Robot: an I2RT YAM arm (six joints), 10 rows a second.
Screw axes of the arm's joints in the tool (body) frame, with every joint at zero. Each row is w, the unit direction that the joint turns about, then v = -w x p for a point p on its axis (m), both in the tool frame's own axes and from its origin. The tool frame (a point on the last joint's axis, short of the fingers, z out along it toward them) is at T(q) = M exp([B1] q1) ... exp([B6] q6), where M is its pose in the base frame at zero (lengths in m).
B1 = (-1, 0, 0, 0, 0.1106, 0)
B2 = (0, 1, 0, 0.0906, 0, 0.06)
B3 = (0, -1, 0, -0.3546, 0, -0.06)
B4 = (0, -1, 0, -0.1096, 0, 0)
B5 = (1, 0, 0, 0, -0.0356, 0)
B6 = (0, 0, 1, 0, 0, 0)
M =
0 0 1 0.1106
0 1 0 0
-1 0 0 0.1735
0 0 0 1
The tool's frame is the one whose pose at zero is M.
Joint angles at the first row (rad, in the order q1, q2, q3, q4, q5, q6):
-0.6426, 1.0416, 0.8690, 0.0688, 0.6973, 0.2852
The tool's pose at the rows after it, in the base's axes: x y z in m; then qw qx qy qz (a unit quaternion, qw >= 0):
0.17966 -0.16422 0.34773 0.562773 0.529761 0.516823 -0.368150
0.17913 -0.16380 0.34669 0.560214 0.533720 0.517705 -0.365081
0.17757 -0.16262 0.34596 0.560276 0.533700 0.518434 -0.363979
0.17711 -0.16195 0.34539 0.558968 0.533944 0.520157 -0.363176
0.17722 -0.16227 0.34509 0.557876 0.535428 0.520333 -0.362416
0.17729 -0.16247 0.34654 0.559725 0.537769 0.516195 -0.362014
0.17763 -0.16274 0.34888 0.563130 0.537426 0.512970 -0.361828
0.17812 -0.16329 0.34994 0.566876 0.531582 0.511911 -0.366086
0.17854 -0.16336 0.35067 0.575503 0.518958 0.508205 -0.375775
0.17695 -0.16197 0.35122 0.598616 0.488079 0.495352 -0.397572
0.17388 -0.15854 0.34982 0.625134 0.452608 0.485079 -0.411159
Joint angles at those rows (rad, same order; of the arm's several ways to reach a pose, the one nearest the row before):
-0.6428, 1.0597, 0.8864, 0.0448, 0.7301, 0.3044
-0.6427, 1.0578, 0.8868, 0.0285, 0.7304, 0.3185
-0.6430, 1.0493, 0.8805, 0.0247, 0.7279, 0.3200
-0.6420, 1.0462, 0.8790, 0.0177, 0.7271, 0.3221
-0.6427, 1.0478, 0.8804, 0.0130, 0.7271, 0.3266
-0.6427, 1.0491, 0.8851, 0.0139, 0.7316, 0.3325
-0.6427, 1.0508, 0.8912, 0.0193, 0.7321, 0.3316
-0.6435, 1.0523, 0.8883, 0.0439, 0.7305, 0.3112
-0.6427, 1.0508, 0.8721, 0.1045, 0.7302, 0.2669
-0.6431, 1.0380, 0.8213, 0.2604, 0.7206, 0.1629
-0.6437, 1.0191, 0.7623, 0.4117, 0.6830, 0.0708

